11 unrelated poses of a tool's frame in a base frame.
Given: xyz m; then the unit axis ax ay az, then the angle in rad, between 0 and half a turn.
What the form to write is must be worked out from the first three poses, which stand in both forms.
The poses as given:
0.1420 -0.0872 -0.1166 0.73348 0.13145 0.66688 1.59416
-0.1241 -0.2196 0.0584 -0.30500 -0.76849 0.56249 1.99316
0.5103 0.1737 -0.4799 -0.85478 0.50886 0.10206 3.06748
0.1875 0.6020 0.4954 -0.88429 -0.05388 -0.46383 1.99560
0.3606 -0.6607 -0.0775 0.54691 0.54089 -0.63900 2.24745
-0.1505 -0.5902 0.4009 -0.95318 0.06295 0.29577 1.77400
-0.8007 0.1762 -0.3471 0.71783 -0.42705 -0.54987 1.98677
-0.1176 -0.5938 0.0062 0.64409 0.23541 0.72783 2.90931
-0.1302 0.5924 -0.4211 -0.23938 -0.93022 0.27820 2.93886
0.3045 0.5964 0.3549 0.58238 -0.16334 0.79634 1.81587
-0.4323 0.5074 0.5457 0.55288 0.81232 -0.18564 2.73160
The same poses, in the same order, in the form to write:
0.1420 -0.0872 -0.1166 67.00 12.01 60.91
-0.1241 -0.2196 0.0584 -34.83 -87.76 64.24
0.5103 0.1737 -0.4799 -150.23 89.43 17.94
0.1875 0.6020 0.4954 -101.11 -6.16 -53.03
0.3606 -0.6607 -0.0775 70.43 69.65 -82.28
-0.1505 -0.5902 0.4009 -96.88 6.40 30.06
-0.8007 0.1762 -0.3471 81.71 -48.61 -62.59
-0.1176 -0.5938 0.0062 107.36 39.24 121.32
-0.1302 0.5924 -0.4211 -40.31 -156.63 46.84
0.3045 0.5964 0.3549 60.59 -16.99 82.85
-0.4323 0.5074 0.5457 86.53 127.14 -29.05

